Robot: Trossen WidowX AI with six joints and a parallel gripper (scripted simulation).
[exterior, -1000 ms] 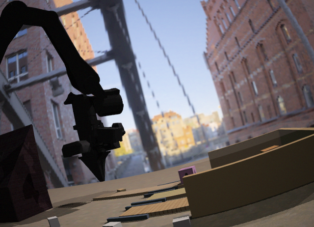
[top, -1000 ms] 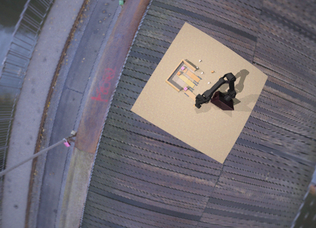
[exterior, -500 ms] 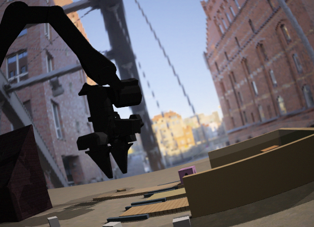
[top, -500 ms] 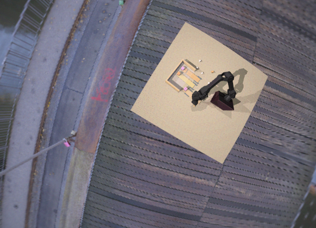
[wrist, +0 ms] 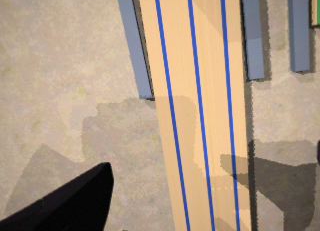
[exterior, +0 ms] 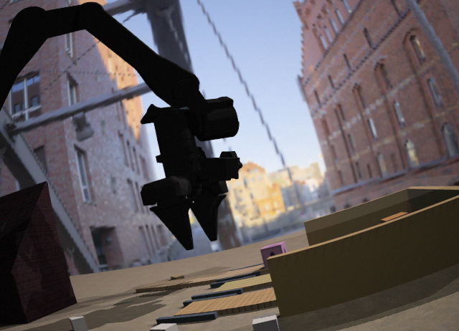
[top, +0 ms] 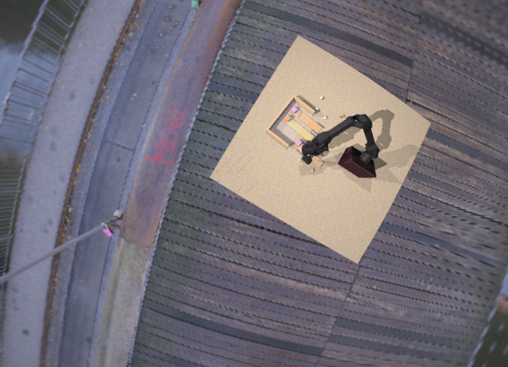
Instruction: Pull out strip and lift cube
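My gripper tip is 10 mm past the strip and 60 mm above it.
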